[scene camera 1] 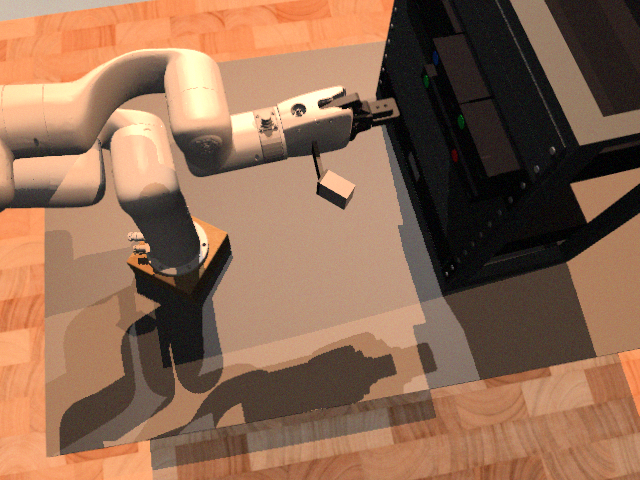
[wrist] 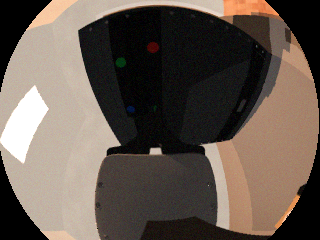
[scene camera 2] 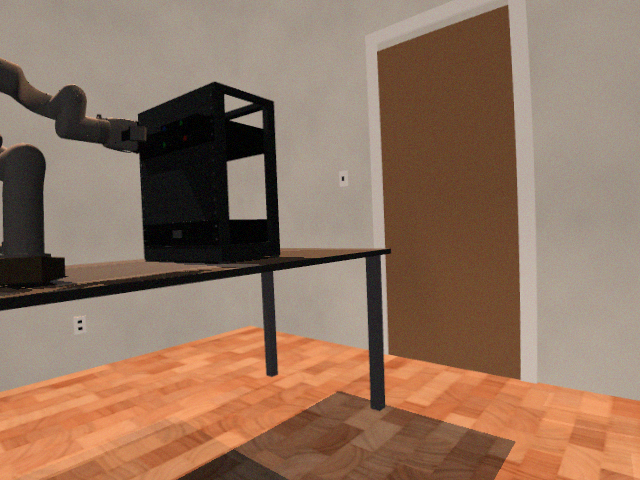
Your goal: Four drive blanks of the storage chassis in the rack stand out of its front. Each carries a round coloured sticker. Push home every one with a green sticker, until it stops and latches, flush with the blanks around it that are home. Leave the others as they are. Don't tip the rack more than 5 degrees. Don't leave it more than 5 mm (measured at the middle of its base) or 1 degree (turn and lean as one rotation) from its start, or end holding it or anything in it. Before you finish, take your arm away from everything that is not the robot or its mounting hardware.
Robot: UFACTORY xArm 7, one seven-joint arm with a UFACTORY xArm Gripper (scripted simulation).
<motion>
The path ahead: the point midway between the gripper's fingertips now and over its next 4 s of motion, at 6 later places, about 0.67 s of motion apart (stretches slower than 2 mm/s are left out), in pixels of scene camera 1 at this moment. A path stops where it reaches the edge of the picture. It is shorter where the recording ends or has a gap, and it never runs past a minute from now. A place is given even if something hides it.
The gripper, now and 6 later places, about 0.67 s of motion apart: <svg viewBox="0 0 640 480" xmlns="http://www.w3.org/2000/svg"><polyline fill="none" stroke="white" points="396,109 425,102 434,100 441,99 447,97 450,97 454,96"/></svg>
</motion>
